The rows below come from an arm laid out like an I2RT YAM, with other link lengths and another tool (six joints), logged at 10 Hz.
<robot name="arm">
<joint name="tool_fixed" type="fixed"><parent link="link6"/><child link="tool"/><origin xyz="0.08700 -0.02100 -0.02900" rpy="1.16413 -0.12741 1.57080"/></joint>
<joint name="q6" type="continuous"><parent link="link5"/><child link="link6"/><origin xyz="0.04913 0.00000 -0.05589"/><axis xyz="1 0 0"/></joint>
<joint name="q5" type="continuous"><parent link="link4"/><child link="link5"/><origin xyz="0.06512 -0.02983 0.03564"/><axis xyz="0 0 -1"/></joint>
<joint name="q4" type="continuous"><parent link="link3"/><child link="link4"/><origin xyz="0.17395 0.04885 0.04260"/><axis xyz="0 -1 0"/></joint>
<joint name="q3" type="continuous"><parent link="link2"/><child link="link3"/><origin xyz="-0.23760 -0.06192 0.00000"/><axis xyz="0 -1 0"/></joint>
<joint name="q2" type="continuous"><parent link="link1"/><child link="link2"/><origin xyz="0.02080 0.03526 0.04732"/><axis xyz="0 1 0"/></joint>
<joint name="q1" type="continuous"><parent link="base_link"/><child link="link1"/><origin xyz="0.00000 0.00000 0.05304"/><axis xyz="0 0 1"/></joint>
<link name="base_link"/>
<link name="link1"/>
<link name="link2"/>
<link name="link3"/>
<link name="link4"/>
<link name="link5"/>
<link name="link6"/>
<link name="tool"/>
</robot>
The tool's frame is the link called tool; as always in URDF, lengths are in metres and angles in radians. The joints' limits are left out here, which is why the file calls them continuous.
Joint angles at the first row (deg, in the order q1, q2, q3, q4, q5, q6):
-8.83 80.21 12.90 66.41 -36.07 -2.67
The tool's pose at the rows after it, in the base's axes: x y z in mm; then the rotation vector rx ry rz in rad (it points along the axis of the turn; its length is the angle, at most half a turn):
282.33 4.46 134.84 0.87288 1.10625 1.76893
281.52 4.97 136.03 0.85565 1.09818 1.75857
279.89 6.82 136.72 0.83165 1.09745 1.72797
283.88 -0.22 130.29 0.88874 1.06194 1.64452
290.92 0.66 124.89 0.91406 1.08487 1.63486
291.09 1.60 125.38 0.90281 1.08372 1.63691
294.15 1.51 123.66 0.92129 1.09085 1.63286
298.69 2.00 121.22 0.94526 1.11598 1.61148
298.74 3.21 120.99 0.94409 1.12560 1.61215
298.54 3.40 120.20 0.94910 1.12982 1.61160
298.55 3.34 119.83 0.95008 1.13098 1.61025
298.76 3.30 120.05 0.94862 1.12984 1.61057
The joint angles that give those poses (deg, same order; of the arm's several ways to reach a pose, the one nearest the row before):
-8.46 80.72 13.19 65.45 -31.98 -1.66
-7.77 80.60 12.36 66.89 -30.75 -2.12
-5.88 79.85 11.36 67.47 -27.72 -3.70
-3.75 81.37 11.41 67.56 -20.38 -3.78
-3.25 83.69 13.42 66.08 -19.92 -4.02
-2.99 84.05 13.08 67.20 -19.81 -4.22
-2.90 84.57 14.31 65.59 -19.60 -4.02
-2.22 84.73 16.73 61.38 -18.53 -4.62
-2.01 84.56 17.01 60.59 -18.63 -4.89
-2.00 84.50 17.13 60.09 -18.69 -4.88
-1.99 84.56 17.14 60.05 -18.64 -4.92
-1.99 84.62 17.14 60.21 -18.63 -4.92

